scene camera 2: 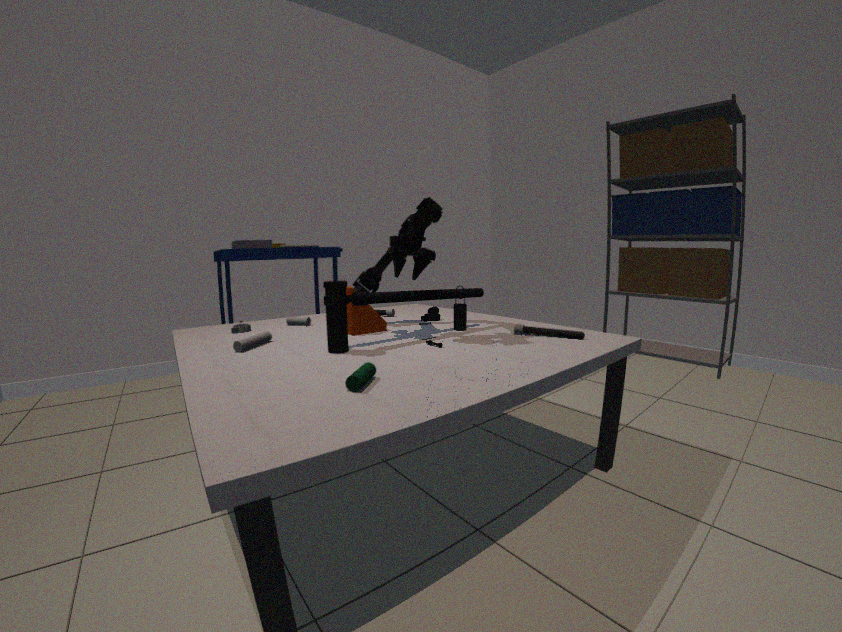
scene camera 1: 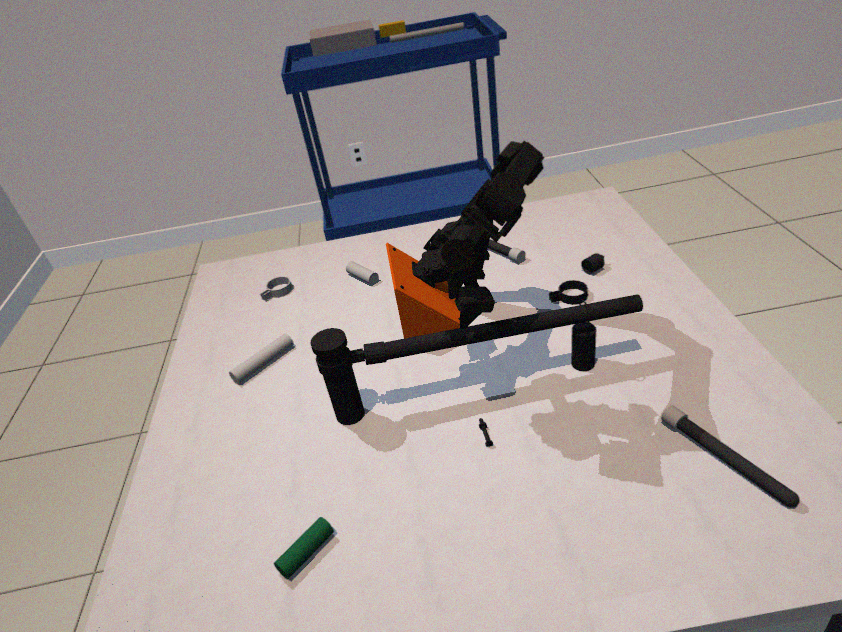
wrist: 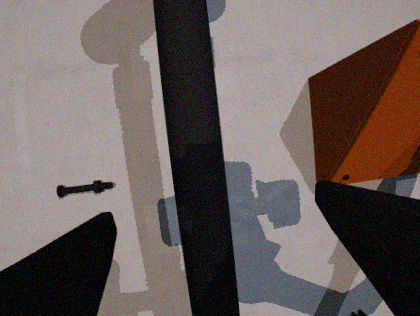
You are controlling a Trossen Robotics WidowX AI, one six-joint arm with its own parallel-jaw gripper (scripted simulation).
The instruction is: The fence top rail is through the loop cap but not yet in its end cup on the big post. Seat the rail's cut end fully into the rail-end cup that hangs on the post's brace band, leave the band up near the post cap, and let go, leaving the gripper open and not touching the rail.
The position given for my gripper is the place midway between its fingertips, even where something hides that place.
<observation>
My gripper (scene camera 1: 457, 312) is open and holds nothing. I also see a dark top rail (scene camera 1: 457, 337), a green cylinder (scene camera 1: 287, 564), a white-tipped rod (scene camera 1: 672, 416), a white cylinder (scene camera 1: 261, 358), a short post (scene camera 1: 583, 335) and a big dark post (scene camera 1: 343, 390).
The dark top rail also shows in scene camera 2 (scene camera 2: 420, 295) and in the wrist view (wrist: 189, 96). My gripper shows as well in scene camera 2 (scene camera 2: 404, 278) and in the wrist view (wrist: 217, 206). The big dark post also shows in scene camera 2 (scene camera 2: 337, 329). The wrist view does not show the green cylinder: it is out of frame. The wrist view misses the white cylinder: it is out of frame.
</observation>
